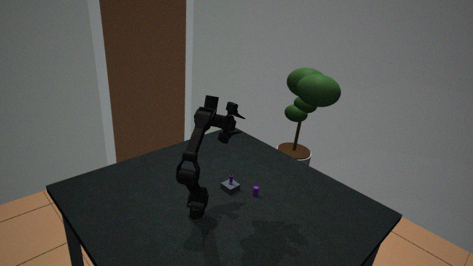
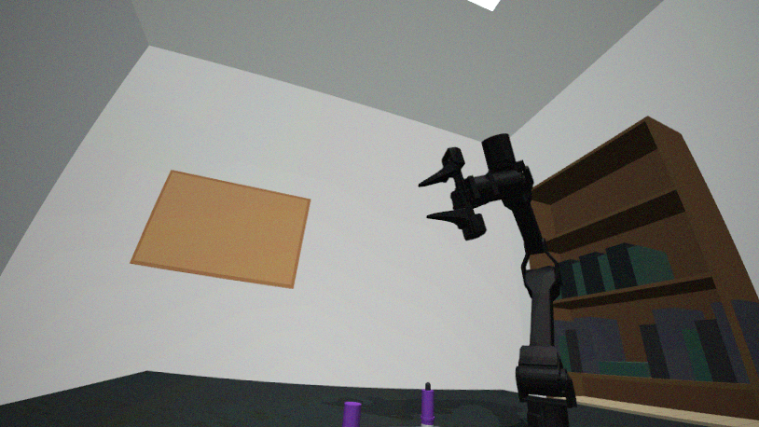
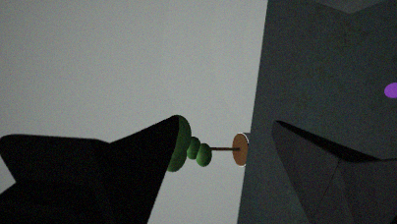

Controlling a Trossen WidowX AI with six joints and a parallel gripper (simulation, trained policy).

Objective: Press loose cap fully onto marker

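Now: the purple cap 390 mm below my gripper tip, 90 mm ahead of it and 60 mm to the right of it. From my gripper tip the other things lie so: purple marker: 340 mm below, 60 mm to the left, 20 mm ahead.
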